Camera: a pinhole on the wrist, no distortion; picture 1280 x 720 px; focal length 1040.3 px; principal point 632.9 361.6 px. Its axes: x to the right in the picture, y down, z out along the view. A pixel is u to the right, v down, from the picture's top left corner.
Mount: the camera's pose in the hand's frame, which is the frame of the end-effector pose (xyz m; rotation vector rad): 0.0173 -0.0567 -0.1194 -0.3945 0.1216 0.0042
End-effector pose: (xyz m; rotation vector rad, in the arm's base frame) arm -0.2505 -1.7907 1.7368 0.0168 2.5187 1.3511
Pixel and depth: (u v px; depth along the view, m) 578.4 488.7 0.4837
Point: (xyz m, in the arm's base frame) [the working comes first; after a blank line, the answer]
In the camera's frame: -0.0253 0.0591 0.4837

-0.2418 -1.4329 1.7171
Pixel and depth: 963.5 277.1 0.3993
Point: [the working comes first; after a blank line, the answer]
In the camera's frame: 0.1269 -0.0324 0.3993

-0.3804 -1.5290 1.6160
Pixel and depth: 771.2 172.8 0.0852
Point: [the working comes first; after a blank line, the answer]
In the camera's frame: 0.0113 -0.0155 0.0852

-0.2925 -1.8368 1.7151
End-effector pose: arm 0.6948 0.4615 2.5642 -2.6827 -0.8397 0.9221
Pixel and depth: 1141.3 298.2 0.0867
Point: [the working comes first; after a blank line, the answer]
In the camera's frame: 0.0424 -0.0053 0.0867

0.7530 0.5255 2.5727
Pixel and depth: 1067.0 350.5 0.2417
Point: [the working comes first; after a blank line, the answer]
In the camera's frame: 0.1009 -0.0026 0.2417

0.7479 0.5172 2.4073
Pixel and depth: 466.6 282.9 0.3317
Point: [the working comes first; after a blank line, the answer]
In the camera's frame: -0.0530 -0.0251 0.3317

0.5969 0.4220 2.3871
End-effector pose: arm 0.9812 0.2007 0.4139 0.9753 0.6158 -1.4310
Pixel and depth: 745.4 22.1 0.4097
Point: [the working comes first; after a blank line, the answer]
In the camera's frame: 0.0443 -0.1337 0.4097

0.9083 -0.1099 0.4656
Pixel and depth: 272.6 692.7 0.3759
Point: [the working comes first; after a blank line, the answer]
In the camera's frame: -0.1302 0.1196 0.3759

1.1316 0.0499 0.6083
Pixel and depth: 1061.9 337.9 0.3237
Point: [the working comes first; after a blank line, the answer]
In the camera's frame: 0.1335 -0.0074 0.3237

1.0225 -0.0434 0.3479
